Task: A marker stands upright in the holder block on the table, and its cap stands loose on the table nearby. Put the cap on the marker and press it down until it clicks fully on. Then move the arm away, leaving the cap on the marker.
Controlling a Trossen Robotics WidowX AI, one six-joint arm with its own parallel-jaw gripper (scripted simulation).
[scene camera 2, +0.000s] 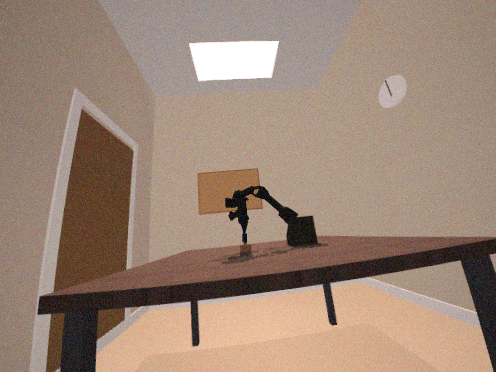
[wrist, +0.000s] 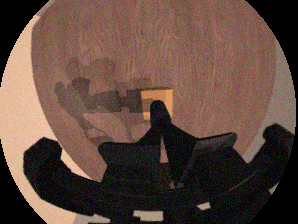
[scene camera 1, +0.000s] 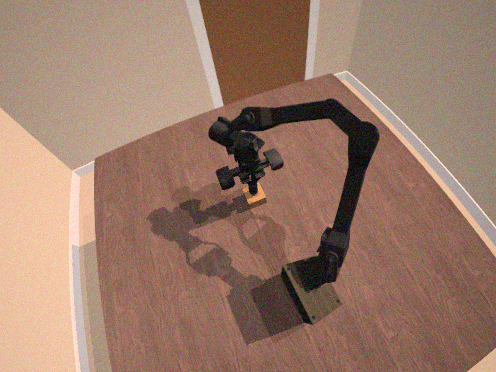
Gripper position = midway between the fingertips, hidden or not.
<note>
In view: my gripper [scene camera 1: 252,183].
My gripper also shows in the wrist view [wrist: 160,121].
</note>
